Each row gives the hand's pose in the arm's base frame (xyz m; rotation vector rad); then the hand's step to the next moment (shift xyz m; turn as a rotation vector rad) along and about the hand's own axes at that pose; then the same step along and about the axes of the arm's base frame.
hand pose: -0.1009 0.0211 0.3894 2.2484 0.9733 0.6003
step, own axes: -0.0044 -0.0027 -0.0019 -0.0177 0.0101 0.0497
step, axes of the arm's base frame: -0.0052 -0.0012 -0.0012 0.0241 -0.0364 -0.0313
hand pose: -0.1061 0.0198 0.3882 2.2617 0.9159 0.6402
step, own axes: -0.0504 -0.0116 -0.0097 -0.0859 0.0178 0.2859
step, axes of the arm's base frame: -0.0436 -0.0271 -0.0114 0.1308 -0.1745 -0.2046
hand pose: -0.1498 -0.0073 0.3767 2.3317 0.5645 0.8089
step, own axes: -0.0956 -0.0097 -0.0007 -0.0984 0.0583 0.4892
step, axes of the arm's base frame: -0.0715 -0.0459 -0.0449 0.2643 -0.2919 -0.3120
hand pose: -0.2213 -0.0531 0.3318 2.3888 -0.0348 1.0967
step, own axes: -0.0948 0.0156 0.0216 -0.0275 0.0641 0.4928
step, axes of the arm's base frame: -0.0523 -0.0407 -0.0729 0.3133 -0.2857 -0.2607
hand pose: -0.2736 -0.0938 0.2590 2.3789 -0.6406 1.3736
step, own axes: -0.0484 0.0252 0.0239 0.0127 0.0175 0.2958
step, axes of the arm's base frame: -0.0170 -0.0223 -0.0526 0.2119 -0.1601 -0.1320
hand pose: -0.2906 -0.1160 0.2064 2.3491 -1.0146 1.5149
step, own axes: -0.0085 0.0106 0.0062 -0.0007 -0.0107 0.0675
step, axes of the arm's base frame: -0.0041 -0.0071 -0.0125 0.0566 -0.0238 -0.0301
